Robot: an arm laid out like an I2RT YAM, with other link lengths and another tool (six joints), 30 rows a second.
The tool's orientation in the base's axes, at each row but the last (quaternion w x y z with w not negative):
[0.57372, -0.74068, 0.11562, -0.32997]
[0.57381, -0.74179, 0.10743, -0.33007]
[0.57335, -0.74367, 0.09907, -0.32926]
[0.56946, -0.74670, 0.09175, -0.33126]
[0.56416, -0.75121, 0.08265, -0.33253]
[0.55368, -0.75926, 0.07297, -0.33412]
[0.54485, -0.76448, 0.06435, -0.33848]
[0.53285, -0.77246, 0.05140, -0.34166]
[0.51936, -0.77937, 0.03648, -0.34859]
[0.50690, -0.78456, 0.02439, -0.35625]
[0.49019, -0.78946, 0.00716, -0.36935]
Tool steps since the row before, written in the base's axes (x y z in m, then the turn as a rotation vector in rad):
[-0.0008, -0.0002, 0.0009, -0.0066, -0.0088, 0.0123]
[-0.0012, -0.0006, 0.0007, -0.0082, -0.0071, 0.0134]
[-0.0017, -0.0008, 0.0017, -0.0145, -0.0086, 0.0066]
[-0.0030, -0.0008, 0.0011, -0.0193, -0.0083, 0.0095]
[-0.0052, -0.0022, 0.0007, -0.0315, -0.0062, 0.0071]
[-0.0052, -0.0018, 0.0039, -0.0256, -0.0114, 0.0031]
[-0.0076, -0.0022, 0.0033, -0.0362, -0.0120, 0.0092]
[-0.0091, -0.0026, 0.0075, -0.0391, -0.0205, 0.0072]
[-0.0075, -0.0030, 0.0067, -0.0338, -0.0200, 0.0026]
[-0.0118, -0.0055, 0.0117, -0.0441, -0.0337, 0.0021]
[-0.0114, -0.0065, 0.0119, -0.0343, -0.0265, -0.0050]
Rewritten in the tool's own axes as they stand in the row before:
[-0.0002, -0.0009, -0.0008, 0.0042, -0.0100, -0.0124]
[-0.0003, -0.0007, -0.0013, 0.0025, -0.0119, -0.0122]
[-0.0002, -0.0017, -0.0019, -0.0041, -0.0066, -0.0164]
[-0.0015, -0.0015, -0.0026, -0.0068, -0.0105, -0.0194]
[-0.0026, -0.0012, -0.0049, -0.0181, -0.0121, -0.0246]
[-0.0015, -0.0041, -0.0051, -0.0128, -0.0051, -0.0246]
[-0.0033, -0.0041, -0.0068, -0.0179, -0.0131, -0.0324]
[-0.0022, -0.0079, -0.0088, -0.0173, -0.0086, -0.0404]
[-0.0010, -0.0065, -0.0082, -0.0158, -0.0033, -0.0359]
[-0.0003, -0.0107, -0.0139, -0.0183, 0.0004, -0.0524]
[0.0010, -0.0099, -0.0147, -0.0179, 0.0056, -0.0394]

